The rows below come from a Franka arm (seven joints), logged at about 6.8 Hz.
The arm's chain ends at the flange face. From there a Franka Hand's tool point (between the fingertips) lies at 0.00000 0.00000 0.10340 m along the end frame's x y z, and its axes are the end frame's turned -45 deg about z.
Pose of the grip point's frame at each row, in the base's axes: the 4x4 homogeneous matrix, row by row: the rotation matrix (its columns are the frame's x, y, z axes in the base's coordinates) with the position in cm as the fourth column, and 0 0 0 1 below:
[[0.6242, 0.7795, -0.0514, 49.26], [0.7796, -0.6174, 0.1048, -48.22], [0.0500, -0.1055, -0.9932, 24.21], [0, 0, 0, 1]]
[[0.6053, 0.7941, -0.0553, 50.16], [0.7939, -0.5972, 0.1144, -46.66], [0.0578, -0.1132, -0.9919, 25.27], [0, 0, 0, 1]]
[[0.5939, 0.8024, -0.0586, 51.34], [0.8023, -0.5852, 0.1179, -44.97], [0.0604, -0.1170, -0.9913, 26.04], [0, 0, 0, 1]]
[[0.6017, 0.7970, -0.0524, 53.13], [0.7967, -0.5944, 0.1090, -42.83], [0.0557, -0.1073, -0.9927, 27.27], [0, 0, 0, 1]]
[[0.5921, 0.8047, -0.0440, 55.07], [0.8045, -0.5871, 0.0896, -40.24], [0.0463, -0.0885, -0.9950, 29.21], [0, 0, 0, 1]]
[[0.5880, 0.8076, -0.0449, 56.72], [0.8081, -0.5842, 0.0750, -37.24], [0.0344, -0.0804, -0.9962, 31.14], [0, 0, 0, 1]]
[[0.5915, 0.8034, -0.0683, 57.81], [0.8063, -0.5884, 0.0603, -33.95], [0.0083, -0.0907, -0.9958, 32.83], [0, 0, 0, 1]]
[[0.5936, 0.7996, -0.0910, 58.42], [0.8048, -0.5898, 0.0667, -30.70], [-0.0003, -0.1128, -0.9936, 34.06], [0, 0, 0, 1]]
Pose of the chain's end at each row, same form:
[[0.9926, 0.1098, -0.0514, 49.79], [0.1147, -0.9878, 0.1048, -49.30], [-0.0392, -0.1100, -0.9932, 34.48], [0, 0, 0, 1]]
[[0.9895, 0.1335, -0.0553, 50.73], [0.1391, -0.9837, 0.1144, -47.84], [-0.0392, -0.1209, -0.9919, 35.53], [0, 0, 0, 1]]
[[0.9873, 0.1474, -0.0586, 51.95], [0.1535, -0.9811, 0.1179, -46.19], [-0.0400, -0.1254, -0.9913, 36.29], [0, 0, 0, 1]]
[[0.9890, 0.1381, -0.0524, 53.67], [0.1430, -0.9837, 0.1090, -43.96], [-0.0365, -0.1153, -0.9927, 37.53], [0, 0, 0, 1]]
[[0.9877, 0.1503, -0.0440, 55.52], [0.1537, -0.9840, 0.0896, -41.17], [-0.0298, -0.0953, -0.9950, 39.50], [0, 0, 0, 1]]
[[0.9868, 0.1553, -0.0449, 57.18], [0.1583, -0.9845, 0.0750, -38.02], [-0.0325, -0.0812, -0.9962, 41.44], [0, 0, 0, 1]]
[[0.9863, 0.1498, -0.0683, 58.52], [0.1541, -0.9862, 0.0603, -34.57], [-0.0583, -0.0700, -0.9958, 43.13], [0, 0, 0, 1]]
[[0.9851, 0.1457, -0.0910, 59.36], [0.1520, -0.9861, 0.0667, -31.39], [-0.0800, -0.0795, -0.9936, 44.33], [0, 0, 0, 1]]

